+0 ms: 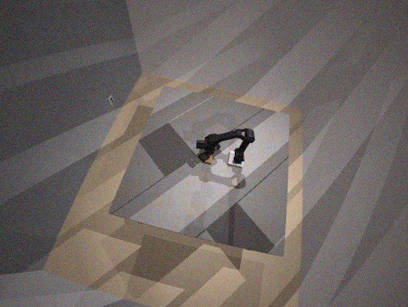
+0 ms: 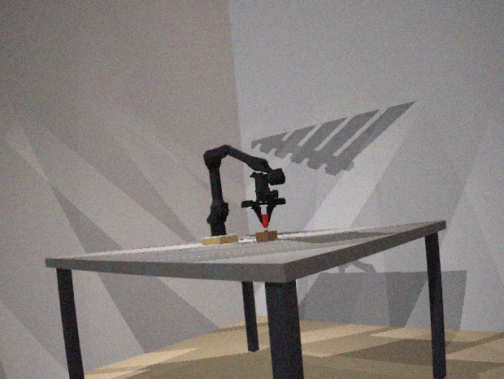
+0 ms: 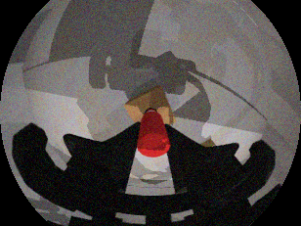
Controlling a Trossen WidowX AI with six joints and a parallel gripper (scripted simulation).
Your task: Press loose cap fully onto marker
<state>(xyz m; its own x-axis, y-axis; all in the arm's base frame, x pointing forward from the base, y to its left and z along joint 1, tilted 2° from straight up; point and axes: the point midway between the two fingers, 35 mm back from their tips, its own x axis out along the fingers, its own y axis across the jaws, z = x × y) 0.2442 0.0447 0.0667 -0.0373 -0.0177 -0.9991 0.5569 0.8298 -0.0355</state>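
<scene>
The red cap is 1 cm above my gripper tip. From my gripper tip the other things lie so: tan holder block 6 cm below.
</scene>
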